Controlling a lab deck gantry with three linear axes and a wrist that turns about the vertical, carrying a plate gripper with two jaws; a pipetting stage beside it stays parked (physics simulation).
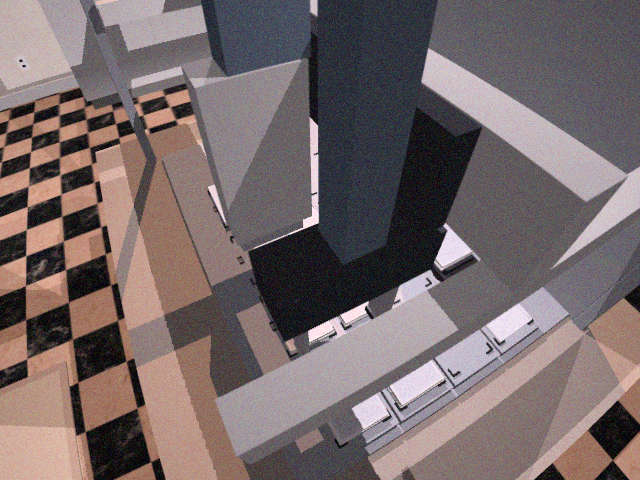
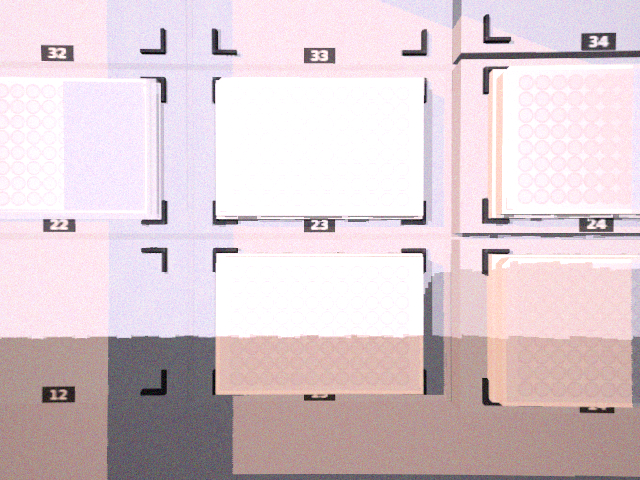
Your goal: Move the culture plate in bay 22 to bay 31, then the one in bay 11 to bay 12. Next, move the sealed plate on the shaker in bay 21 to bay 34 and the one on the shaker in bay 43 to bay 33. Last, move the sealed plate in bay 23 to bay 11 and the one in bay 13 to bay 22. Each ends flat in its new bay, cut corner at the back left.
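Frame: origin at the robot's base, x ahead, y left, z up, level; millimetres.
Seen in the pictures: robot's base, origin of its link: (image 1: 209, 191).
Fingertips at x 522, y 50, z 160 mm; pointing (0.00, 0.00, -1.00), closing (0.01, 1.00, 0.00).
Offsets run from my fingertips to a thing's middle. "*": to the spot under its first point.
My gripper (image 1: 339, 326) is open; its jaws stand apart under the black wrist body, tips hidden by the front beam. It hangs over the column of bays 13 and 23. The sealed plate in bay 23 {* dz -146, dx -130, dy +99 mm} (image 2: 319, 149) (image 1: 354, 315) and the plate in bay 13 {* dz -146, dx -130, dy -4 mm} (image 2: 319, 320) (image 1: 321, 331) lie flat. The culture plate in bay 22 {* dz -146, dx -258, dy +98 mm} (image 2: 103, 149) shows in part. Bay 12 {* dz -160, dx -283, dy +0 mm} (image 2: 77, 310), the visible part of bay 33 {* dz -160, dx -130, dy +180 mm} (image 2: 319, 25) and bay 34 {* dz -146, dx +11, dy +171 mm} (image 2: 558, 25) (image 1: 465, 356) hold no plate. A plate {dz -131, dx -131, dy +316 mm} (image 1: 454, 248) at the right appears to be bay 43's. Bays 11, 21 and 31 cannot be made out.
Plates stand in bay 24 {* dz -131, dx +11, dy +100 mm} (image 2: 573, 139) (image 1: 416, 383) and bay 14 {* dz -131, dx +8, dy -6 mm} (image 2: 568, 330) (image 1: 369, 410). Another plate {dz -142, dx +34, dy +314 mm} (image 1: 509, 322) is at the far right. A grey beam (image 1: 336, 372) crosses the front. The grey and blue pipetting stage (image 1: 258, 155) stands left of the wrist column.
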